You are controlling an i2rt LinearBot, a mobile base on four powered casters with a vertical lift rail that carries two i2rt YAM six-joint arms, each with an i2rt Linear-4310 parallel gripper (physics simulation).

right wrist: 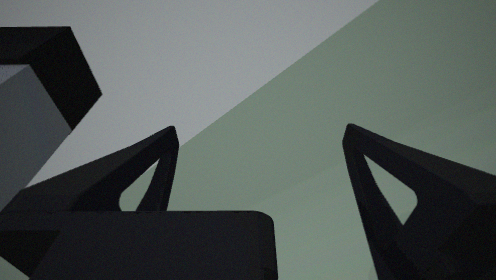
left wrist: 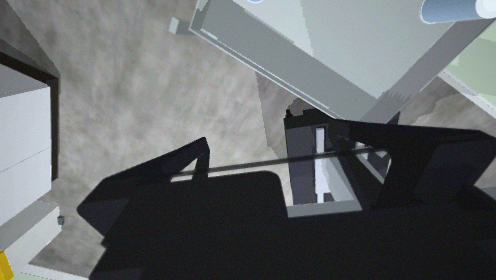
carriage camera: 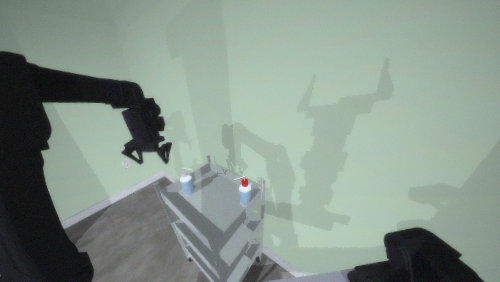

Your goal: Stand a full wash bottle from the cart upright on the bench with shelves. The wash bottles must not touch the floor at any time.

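Places are measured from the left arm's base along level axes (x ahead, y left, z up), in centimetres.
Pixels of known places: left gripper, fingertip midpoint: (left wrist: pixel 266 135) (carriage camera: pixel 154 163); right gripper, fingertip midpoint: (right wrist: pixel 260 134).
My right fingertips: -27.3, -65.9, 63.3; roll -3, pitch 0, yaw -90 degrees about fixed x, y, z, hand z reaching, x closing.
Ahead of a thing's pixels: the offset from my right fingertips to its top centre, as dx, dy, dz. Level surfaces: height alone.
A wash bottle with a pale cap @(+78.1, +64.0, -62.9) (carriage camera: pixel 187 185) and a red-capped wash bottle @(+68.2, +33.8, -62.9) (carriage camera: pixel 245 195) stand upright on the cart's top tray @(dz -80.3) (carriage camera: pixel 215 192) (left wrist: pixel 345 55). Both look blue below and white above. In the left wrist view, part of a bottle (left wrist: pixel 450 10), likely the red-capped one, shows at the top right. My left gripper (carriage camera: pixel 153 161) (left wrist: pixel 266 135) is open and empty, pointing down; in the carriage view it appears left of and above the pale-capped bottle. My right gripper (right wrist: pixel 260 134) is open and empty, away from the cart. I cannot identify the bench with shelves.
Green walls meet behind the cart, with a wall outlet (carriage camera: pixel 126 163) at the left. A white block-like unit with a dark edge (left wrist: pixel 25 125) stands at the left in the left wrist view, above a yellow object (left wrist: pixel 5 265). My right arm (carriage camera: pixel 415 255) shows at the lower right.
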